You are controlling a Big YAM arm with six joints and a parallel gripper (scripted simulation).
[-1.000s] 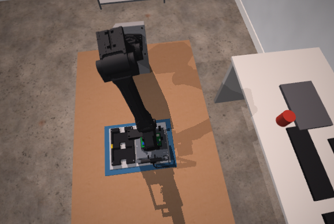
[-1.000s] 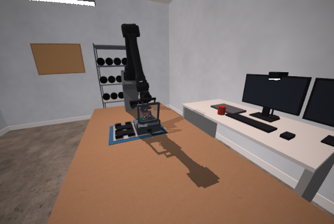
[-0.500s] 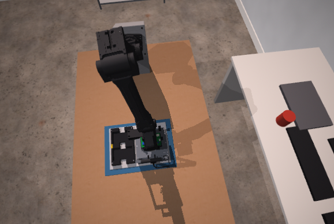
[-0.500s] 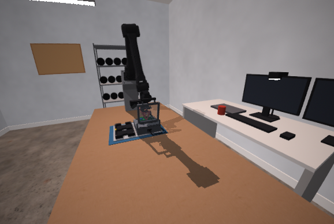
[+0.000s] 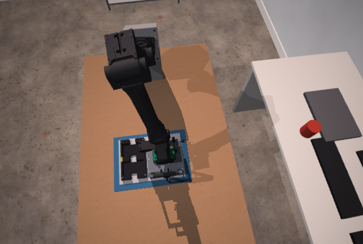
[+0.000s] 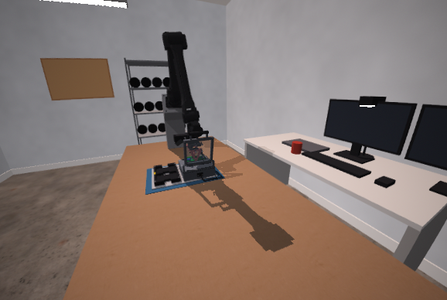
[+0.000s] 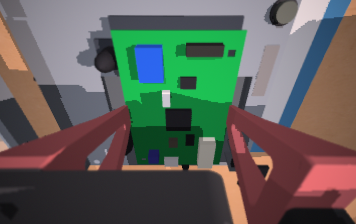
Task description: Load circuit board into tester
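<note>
My hand is right at the green circuit board. Also, from my hand: clear lid (120 mm ahead, 90 mm above, 20 mm to the left).
</note>
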